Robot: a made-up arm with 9 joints.
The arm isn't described. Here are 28 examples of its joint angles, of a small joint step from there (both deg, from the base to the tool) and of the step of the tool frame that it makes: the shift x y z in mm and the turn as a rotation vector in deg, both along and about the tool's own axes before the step.
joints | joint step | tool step
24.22 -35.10 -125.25 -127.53 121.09 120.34 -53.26 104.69 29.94 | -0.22 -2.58 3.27 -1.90 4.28 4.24 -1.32 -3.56 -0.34 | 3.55 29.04 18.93 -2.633 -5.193 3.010
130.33 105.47 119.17 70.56 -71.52 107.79 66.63 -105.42 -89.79 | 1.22 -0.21 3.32 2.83 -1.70 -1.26 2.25 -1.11 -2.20 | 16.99 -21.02 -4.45 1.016 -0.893 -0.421
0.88 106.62 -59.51 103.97 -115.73 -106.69 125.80 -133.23 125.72 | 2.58 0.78 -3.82 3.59 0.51 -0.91 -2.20 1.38 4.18 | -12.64 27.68 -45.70 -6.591 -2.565 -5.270
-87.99 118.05 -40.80 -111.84 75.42 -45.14 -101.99 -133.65 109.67 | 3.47 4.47 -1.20 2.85 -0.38 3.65 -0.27 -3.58 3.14 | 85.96 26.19 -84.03 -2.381 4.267 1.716
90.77 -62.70 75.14 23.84 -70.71 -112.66 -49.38 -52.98 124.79 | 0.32 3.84 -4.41 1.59 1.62 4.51 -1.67 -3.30 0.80 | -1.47 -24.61 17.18 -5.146 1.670 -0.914
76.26 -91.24 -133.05 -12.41 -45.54 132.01 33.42 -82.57 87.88 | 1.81 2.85 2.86 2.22 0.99 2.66 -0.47 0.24 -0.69 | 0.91 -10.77 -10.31 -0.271 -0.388 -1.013
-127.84 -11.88 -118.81 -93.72 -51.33 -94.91 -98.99 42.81 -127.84 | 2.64 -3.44 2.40 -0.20 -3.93 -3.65 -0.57 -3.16 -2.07 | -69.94 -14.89 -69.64 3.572 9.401 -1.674
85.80 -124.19 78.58 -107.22 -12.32 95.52 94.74 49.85 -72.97 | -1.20 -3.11 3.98 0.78 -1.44 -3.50 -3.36 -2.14 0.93 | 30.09 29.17 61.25 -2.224 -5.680 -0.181
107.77 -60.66 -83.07 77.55 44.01 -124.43 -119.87 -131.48 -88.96 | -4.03 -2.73 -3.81 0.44 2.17 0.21 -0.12 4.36 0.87 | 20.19 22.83 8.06 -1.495 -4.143 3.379
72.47 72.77 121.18 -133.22 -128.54 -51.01 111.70 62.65 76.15 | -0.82 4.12 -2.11 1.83 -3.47 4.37 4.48 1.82 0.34 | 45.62 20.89 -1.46 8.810 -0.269 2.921
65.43 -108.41 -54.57 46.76 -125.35 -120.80 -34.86 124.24 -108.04 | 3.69 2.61 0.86 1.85 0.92 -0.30 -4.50 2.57 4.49 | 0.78 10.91 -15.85 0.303 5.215 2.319
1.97 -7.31 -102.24 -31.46 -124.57 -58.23 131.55 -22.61 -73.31 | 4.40 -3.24 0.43 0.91 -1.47 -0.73 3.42 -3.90 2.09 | -43.12 -42.32 18.08 5.497 0.776 0.822
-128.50 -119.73 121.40 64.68 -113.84 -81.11 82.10 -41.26 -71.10 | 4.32 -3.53 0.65 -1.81 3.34 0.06 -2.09 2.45 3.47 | -58.79 57.47 7.48 -7.001 -5.882 9.653
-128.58 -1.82 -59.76 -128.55 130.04 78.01 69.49 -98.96 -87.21 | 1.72 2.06 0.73 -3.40 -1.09 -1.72 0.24 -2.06 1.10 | 4.45 13.94 -25.22 5.275 -0.229 -2.489
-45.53 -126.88 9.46 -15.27 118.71 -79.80 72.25 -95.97 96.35 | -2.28 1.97 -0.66 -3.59 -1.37 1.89 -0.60 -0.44 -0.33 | 22.31 23.40 20.37 -1.358 -5.304 3.001
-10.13 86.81 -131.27 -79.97 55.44 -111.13 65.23 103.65 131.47 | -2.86 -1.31 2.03 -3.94 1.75 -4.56 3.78 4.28 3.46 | 11.58 45.62 -19.33 -3.406 8.198 1.846
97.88 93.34 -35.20 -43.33 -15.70 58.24 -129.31 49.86 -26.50 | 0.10 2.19 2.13 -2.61 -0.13 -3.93 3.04 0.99 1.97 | 0.18 11.76 43.95 1.231 -2.813 -1.118
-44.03 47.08 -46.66 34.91 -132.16 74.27 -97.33 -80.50 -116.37 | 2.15 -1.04 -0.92 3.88 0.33 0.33 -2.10 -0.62 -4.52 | -6.55 20.67 50.88 5.311 -6.051 2.923
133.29 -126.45 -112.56 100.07 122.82 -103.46 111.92 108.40 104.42 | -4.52 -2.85 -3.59 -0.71 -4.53 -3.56 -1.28 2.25 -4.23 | -41.20 -2.21 52.68 3.970 -5.147 -1.505
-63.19 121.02 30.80 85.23 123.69 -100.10 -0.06 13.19 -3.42 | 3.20 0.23 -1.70 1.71 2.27 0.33 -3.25 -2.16 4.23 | 13.32 -18.93 -5.35 -7.856 -0.897 -4.707
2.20 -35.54 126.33 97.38 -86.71 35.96 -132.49 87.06 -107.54 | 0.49 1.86 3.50 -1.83 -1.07 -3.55 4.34 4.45 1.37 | 22.59 59.47 20.12 -0.039 -4.237 7.414
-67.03 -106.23 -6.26 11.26 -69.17 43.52 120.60 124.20 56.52 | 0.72 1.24 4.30 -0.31 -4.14 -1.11 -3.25 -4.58 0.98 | 4.12 14.27 -6.34 0.888 0.546 4.097
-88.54 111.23 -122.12 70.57 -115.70 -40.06 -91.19 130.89 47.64 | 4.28 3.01 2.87 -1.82 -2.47 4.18 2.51 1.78 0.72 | -7.41 62.44 -16.45 -9.545 -2.212 -4.984
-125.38 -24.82 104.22 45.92 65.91 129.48 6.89 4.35 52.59 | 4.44 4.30 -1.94 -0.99 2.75 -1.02 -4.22 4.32 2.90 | 5.74 -22.79 -34.28 -8.509 0.425 -6.275
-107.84 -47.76 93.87 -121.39 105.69 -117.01 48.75 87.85 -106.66 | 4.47 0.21 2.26 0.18 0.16 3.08 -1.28 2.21 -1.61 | 12.46 38.84 -46.44 5.224 5.702 7.431
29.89 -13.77 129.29 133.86 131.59 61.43 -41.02 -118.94 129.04 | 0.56 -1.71 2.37 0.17 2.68 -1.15 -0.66 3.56 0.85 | 12.94 -3.04 -10.90 -3.675 1.081 -1.763
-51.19 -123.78 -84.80 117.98 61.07 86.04 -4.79 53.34 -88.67 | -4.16 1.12 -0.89 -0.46 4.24 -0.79 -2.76 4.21 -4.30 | -4.38 1.55 -26.80 10.370 4.901 3.428
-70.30 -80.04 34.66 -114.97 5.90 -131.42 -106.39 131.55 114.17 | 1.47 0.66 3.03 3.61 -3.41 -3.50 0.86 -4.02 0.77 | 8.70 -59.61 -28.33 6.983 1.010 2.358
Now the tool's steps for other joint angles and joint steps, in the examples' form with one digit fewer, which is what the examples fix.
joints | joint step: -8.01 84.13 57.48 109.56 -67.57 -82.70 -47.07 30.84 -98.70 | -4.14 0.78 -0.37 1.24 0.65 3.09 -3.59 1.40 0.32
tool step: -13.8 10.5 -43.7 0.18 0.34 1.19
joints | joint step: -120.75 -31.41 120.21 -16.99 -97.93 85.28 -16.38 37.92 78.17 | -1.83 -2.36 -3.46 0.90 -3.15 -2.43 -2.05 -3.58 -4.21
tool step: 0.0 42.0 -21.2 1.49 3.87 7.10
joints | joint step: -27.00 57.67 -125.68 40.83 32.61 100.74 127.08 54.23 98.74 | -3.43 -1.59 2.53 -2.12 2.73 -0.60 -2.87 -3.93 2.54
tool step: -48.8 123.3 50.1 -8.27 -6.18 10.03
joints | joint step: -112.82 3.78 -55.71 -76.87 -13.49 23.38 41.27 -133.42 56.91 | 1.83 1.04 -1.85 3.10 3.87 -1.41 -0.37 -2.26 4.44
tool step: 8.8 27.8 17.2 0.10 1.36 3.04
